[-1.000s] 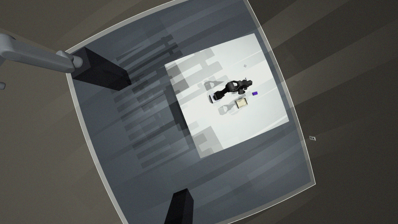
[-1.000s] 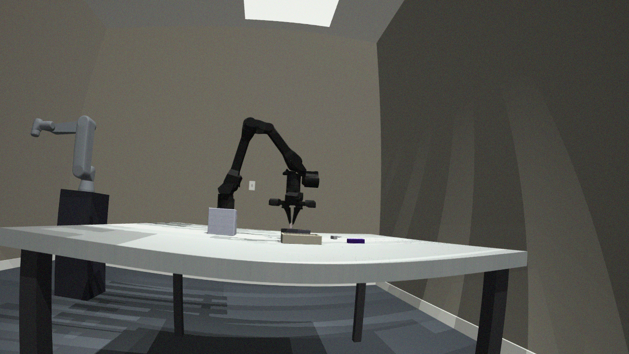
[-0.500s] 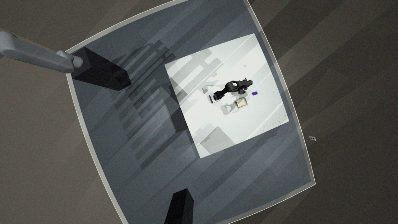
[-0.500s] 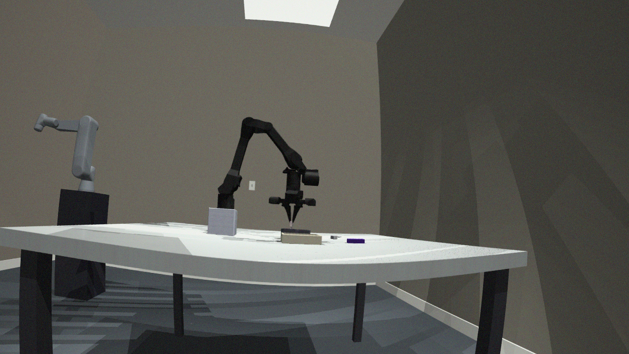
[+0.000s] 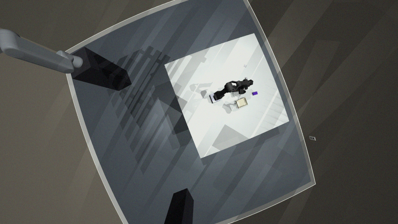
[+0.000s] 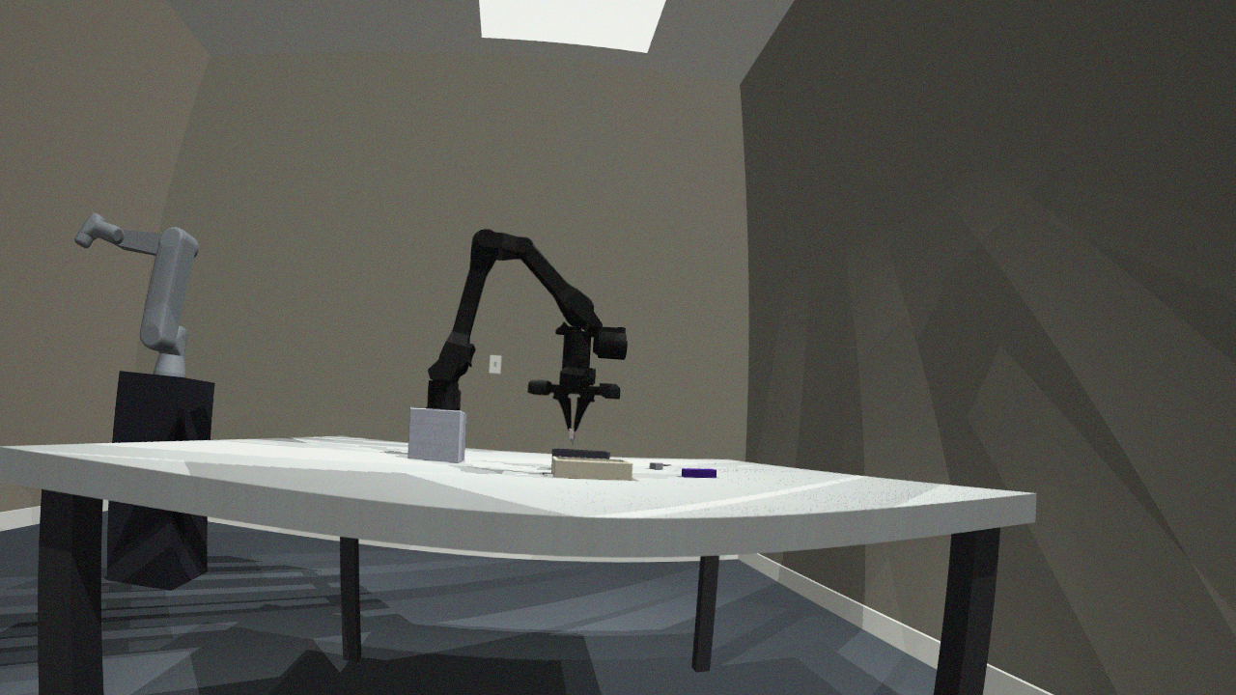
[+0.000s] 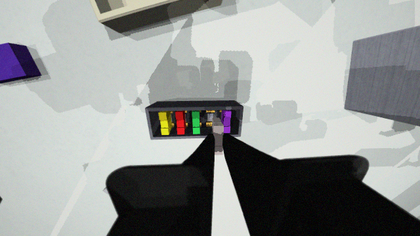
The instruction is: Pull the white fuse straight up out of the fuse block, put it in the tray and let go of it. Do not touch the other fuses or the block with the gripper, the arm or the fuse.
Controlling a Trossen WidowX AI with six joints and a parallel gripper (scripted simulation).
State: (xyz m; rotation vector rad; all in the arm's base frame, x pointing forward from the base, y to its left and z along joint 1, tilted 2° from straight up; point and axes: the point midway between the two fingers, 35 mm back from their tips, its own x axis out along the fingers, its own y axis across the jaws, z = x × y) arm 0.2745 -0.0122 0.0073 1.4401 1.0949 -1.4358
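Right now the purple fuse is 20 mm behind my gripper tip, 10 mm to the left of it and 50 mm below it. Round my gripper tip: white fuse (10 mm below); red fuse (40 mm ahead, 10 mm to the right, 50 mm below); green fuse (20 mm ahead, 10 mm to the right, 50 mm below).
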